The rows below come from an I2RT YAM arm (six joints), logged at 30 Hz.
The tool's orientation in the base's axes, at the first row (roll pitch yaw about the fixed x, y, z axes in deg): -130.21 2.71 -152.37
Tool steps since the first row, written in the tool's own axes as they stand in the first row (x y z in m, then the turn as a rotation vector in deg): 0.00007 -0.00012 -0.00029 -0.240 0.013 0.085; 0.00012 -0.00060 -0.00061 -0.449 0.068 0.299; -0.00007 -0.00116 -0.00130 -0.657 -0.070 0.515; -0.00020 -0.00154 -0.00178 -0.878 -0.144 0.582; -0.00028 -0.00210 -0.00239 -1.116 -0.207 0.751; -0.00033 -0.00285 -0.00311 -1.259 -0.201 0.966; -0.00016 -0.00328 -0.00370 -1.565 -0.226 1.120; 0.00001 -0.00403 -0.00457 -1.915 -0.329 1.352; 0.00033 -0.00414 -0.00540 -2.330 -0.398 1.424; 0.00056 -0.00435 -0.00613 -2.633 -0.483 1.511; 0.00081 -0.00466 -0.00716 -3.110 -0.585 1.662; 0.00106 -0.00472 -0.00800 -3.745 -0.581 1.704; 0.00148 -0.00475 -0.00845 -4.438 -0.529 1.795
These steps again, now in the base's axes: -0.00014 0.00009 0.00028 0.241 0.063 -0.053; -0.00018 0.00000 0.00085 0.493 0.050 -0.223; -0.00012 0.00021 0.00173 0.796 -0.078 -0.248; -0.00009 0.00037 0.00233 1.037 -0.064 -0.224; -0.00010 0.00048 0.00316 1.329 -0.102 -0.274; -0.00013 0.00054 0.00420 1.536 -0.175 -0.410; -0.00039 0.00059 0.00490 1.872 -0.150 -0.476; -0.00067 0.00065 0.00602 2.298 -0.202 -0.530; -0.00124 0.00099 0.00662 2.711 -0.098 -0.505; -0.00167 0.00124 0.00724 3.035 -0.066 -0.481; -0.00220 0.00162 0.00813 3.542 -0.005 -0.478; -0.00273 0.00203 0.00871 4.119 0.264 -0.479; -0.00326 0.00212 0.00900 4.753 0.555 -0.544
